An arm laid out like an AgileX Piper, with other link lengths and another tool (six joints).
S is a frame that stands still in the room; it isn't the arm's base.
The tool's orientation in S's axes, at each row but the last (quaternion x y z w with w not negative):
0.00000, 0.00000, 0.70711, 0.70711
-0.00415, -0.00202, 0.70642, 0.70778
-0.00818, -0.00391, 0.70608, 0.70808
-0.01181, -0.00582, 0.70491, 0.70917
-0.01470, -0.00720, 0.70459, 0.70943
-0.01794, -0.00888, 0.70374, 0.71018
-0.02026, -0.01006, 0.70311, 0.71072
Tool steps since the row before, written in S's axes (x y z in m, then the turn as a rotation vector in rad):
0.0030, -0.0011, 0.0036, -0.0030, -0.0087, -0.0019
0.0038, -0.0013, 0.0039, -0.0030, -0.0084, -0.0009
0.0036, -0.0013, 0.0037, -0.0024, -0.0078, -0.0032
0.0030, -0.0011, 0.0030, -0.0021, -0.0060, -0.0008
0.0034, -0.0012, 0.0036, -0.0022, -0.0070, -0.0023
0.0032, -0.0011, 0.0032, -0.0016, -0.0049, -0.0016
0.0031, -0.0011, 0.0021, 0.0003, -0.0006, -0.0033
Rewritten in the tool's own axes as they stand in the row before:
-0.0011, -0.0030, 0.0036, -0.0087, 0.0030, -0.0019
-0.0013, -0.0038, 0.0039, -0.0084, 0.0030, -0.0009
-0.0013, -0.0037, 0.0036, -0.0078, 0.0024, -0.0032
-0.0011, -0.0031, 0.0029, -0.0060, 0.0021, -0.0008
-0.0012, -0.0035, 0.0035, -0.0070, 0.0022, -0.0023
-0.0011, -0.0033, 0.0031, -0.0049, 0.0016, -0.0016
-0.0011, -0.0032, 0.0019, -0.0005, -0.0002, -0.0033

